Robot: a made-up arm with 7 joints. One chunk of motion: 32 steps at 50 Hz.
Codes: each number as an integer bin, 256 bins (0 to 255) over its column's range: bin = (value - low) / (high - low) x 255, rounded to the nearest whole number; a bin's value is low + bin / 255 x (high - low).
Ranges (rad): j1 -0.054..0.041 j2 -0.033..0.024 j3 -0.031..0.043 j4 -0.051..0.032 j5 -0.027..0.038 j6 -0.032..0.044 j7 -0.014..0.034
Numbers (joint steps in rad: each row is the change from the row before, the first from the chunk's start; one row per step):
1: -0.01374 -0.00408 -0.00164 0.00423 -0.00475 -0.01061 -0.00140
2: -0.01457 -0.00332 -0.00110 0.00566 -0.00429 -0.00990 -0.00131
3: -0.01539 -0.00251 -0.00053 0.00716 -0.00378 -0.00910 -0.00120
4: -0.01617 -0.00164 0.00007 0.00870 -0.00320 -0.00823 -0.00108
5: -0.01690 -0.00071 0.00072 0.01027 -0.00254 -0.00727 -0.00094
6: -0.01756 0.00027 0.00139 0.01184 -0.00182 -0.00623 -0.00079
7: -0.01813 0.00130 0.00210 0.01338 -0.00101 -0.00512 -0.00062
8: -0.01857 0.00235 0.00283 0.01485 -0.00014 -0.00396 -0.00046
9: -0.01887 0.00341 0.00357 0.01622 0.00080 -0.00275 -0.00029
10: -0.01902 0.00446 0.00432 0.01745 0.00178 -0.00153 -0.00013
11: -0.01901 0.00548 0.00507 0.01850 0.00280 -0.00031 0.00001
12: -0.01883 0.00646 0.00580 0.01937 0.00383 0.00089 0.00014
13: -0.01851 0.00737 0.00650 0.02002 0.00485 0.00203 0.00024
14: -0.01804 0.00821 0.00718 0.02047 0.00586 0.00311 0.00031
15: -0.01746 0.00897 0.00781 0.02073 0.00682 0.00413 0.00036
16: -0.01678 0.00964 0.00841 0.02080 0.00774 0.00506 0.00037
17: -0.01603 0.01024 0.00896 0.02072 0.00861 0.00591 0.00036
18: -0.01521 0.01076 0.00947 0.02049 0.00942 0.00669 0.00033
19: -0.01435 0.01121 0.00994 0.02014 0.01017 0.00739 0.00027
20: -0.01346 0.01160 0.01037 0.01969 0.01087 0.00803 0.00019
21: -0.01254 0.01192 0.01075 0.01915 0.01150 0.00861 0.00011
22: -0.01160 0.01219 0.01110 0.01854 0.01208 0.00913 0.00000
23: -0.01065 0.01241 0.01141 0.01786 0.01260 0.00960 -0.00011
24: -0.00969 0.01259 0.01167 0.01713 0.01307 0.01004 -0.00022
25: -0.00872 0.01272 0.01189 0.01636 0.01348 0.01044 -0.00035
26: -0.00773 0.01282 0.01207 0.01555 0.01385 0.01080 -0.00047
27: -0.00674 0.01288 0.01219 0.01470 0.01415 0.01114 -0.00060
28: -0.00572 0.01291 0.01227 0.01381 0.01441 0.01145 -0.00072
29: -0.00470 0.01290 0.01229 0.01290 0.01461 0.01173 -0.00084
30: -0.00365 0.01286 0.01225 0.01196 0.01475 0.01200 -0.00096
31: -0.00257 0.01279 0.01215 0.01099 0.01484 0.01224 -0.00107
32: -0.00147 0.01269 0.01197 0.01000 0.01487 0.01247 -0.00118
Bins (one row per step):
1: 108 129 101 170 87 72 67
2: 106 133 103 174 89 74 67
3: 104 136 105 179 91 77 68
4: 102 140 107 183 93 80 69
5: 100 144 109 188 96 83 69
6: 98 149 112 193 99 86 70
7: 96 153 114 198 102 90 71
8: 95 158 117 202 105 94 72
9: 94 163 119 207 109 98 73
10: 94 168 122 210 113 102 74
11: 94 172 124 214 117 106 74
12: 94 177 127 216 121 110 75
13: 95 181 129 218 125 114 76
14: 97 184 132 220 129 118 76
15: 98 188 134 220 133 121 76
16: 100 191 136 221 136 124 76
17: 102 193 138 220 140 127 76
18: 104 196 139 220 143 130 76
19: 106 198 141 219 146 132 76
20: 109 200 143 217 149 134 75
21: 111 201 144 216 151 136 75
22: 114 202 145 214 153 138 74
23: 116 203 146 212 155 140 74
24: 119 204 147 209 157 141 73
25: 122 205 148 207 159 142 73
26: 124 205 148 204 160 144 72
27: 127 205 149 202 161 145 71
28: 130 205 149 199 162 146 71
29: 132 205 149 196 163 147 70
30: 135 205 149 193 164 148 69
31: 138 205 149 190 164 148 69
32: 141 204 148 187 164 149 68

